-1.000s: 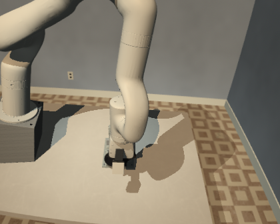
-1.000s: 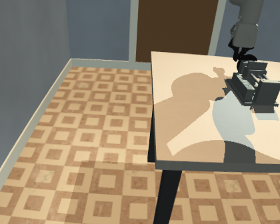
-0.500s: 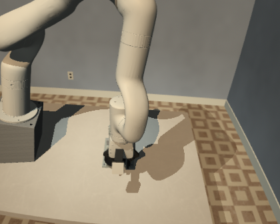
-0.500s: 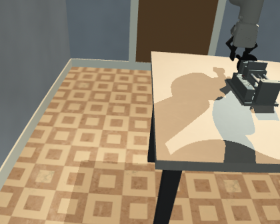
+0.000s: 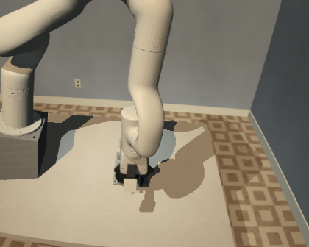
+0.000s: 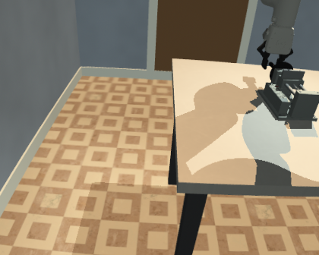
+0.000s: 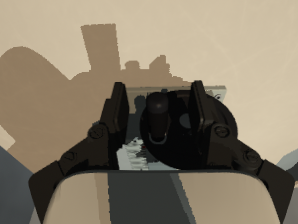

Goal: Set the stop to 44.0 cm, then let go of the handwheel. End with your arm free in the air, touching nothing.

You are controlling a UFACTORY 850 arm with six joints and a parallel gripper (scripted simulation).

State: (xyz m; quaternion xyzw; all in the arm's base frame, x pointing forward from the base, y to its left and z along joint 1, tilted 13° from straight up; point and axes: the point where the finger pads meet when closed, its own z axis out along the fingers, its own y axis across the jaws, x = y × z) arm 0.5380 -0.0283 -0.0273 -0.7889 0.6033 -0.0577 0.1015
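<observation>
Right now the handwheel handle is 10 mm to the left of my hand. From my hand the other things lie so: black handwheel (10 mm behind, 20 mm to the left, 10 mm below).
</observation>
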